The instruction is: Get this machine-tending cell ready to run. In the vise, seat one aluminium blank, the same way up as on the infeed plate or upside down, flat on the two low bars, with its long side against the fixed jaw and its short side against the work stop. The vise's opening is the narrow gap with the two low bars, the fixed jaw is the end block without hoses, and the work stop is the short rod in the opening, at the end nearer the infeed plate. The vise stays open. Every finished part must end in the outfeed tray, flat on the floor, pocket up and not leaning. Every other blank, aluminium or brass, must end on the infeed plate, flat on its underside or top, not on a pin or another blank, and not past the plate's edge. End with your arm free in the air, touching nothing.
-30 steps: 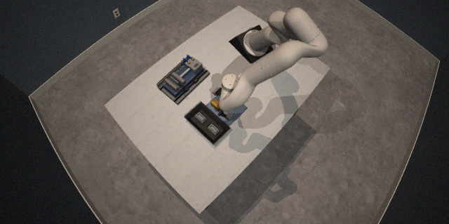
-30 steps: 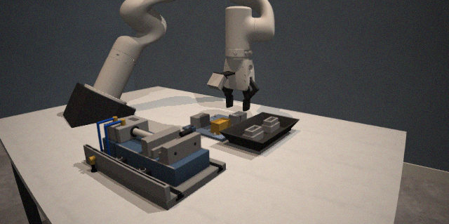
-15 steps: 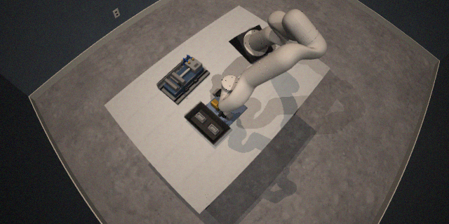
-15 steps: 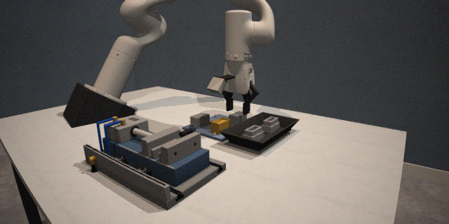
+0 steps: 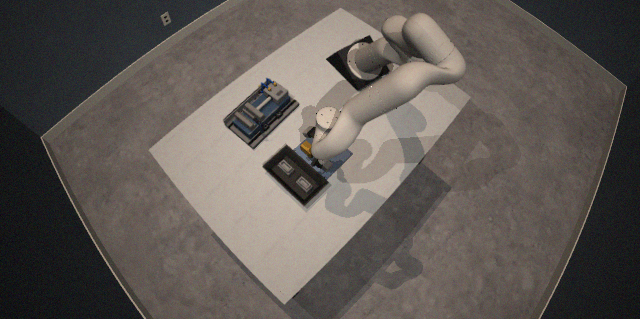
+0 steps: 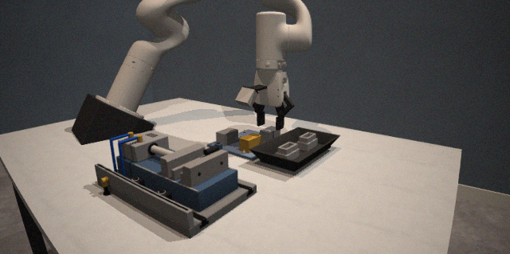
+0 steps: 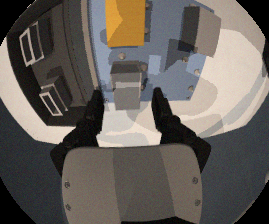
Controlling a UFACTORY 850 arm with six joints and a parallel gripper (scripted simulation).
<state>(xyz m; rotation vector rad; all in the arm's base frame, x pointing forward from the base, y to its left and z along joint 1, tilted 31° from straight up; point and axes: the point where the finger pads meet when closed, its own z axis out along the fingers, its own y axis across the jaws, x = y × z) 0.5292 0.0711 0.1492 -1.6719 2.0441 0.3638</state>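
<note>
The brass blank is 90 mm to the right of my hand, 40 mm below it and 10 mm behind it. Round my hand: grey rail: 460 mm to the right, 50 mm behind, 30 mm below; then vise: 360 mm to the right, 40 mm behind, 30 mm below.
</note>
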